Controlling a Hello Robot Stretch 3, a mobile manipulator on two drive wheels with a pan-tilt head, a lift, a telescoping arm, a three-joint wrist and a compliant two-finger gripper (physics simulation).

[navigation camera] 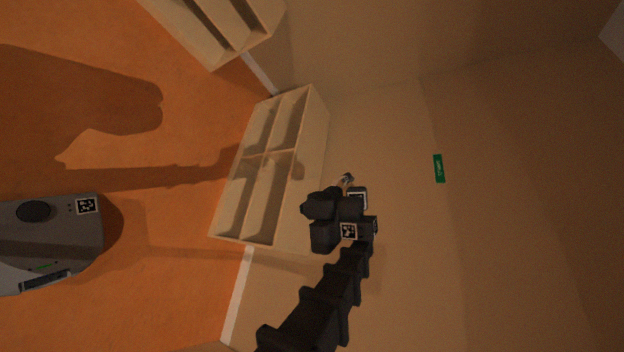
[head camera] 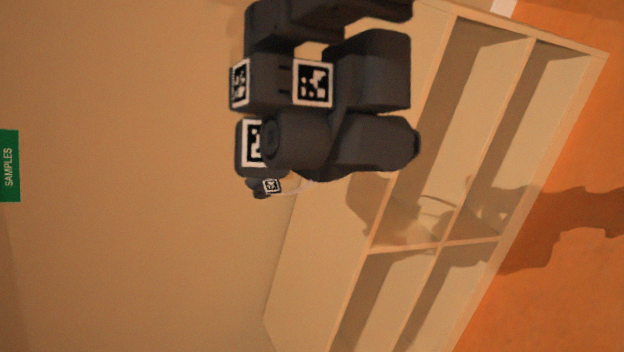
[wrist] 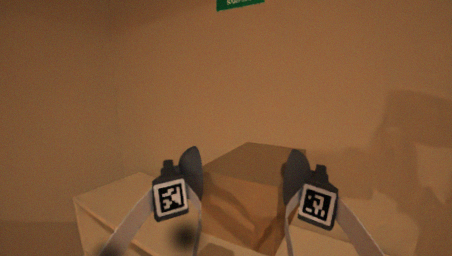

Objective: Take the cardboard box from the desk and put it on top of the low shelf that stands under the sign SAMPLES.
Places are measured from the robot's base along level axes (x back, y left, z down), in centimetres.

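Pixels of known places: gripper, fingertip midpoint: [wrist: 242, 167]; robot's base, origin of the base link: [navigation camera: 34, 210].
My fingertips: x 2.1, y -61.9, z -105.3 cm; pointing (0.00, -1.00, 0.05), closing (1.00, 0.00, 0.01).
Observation:
Ahead of a thing's pixels: the offset from my fingertips to its top centre. Level surfaces: height alone.
My gripper [head camera: 265, 187] [navigation camera: 346, 178] [wrist: 242, 167] is shut on the cardboard box {dx +1.3, dy -0.8, dz -0.6 cm} [wrist: 235, 200], with one finger on each side of it. The box is held above the low shelf, apart from its top as far as the views show; the wrist hides most of it in the head and navigation views. The low shelf {dz +44.2 cm} [head camera: 300, 280] [navigation camera: 312, 140] [wrist: 120, 192] is pale wood with open compartments and stands against the wall. The green sign SAMPLES {dx -1.8, dy -71.2, dz -37.3 cm} [head camera: 10, 166] [navigation camera: 439, 168] [wrist: 240, 4] is on the wall above it. The desk does not show.
A second pale shelf unit [navigation camera: 274, 15] stands at the top of the navigation view, near the low shelf's far end. My base [navigation camera: 60, 225] is on the orange floor at the left, in front of the low shelf. My extended arm [navigation camera: 320, 290] reaches up from the bottom.

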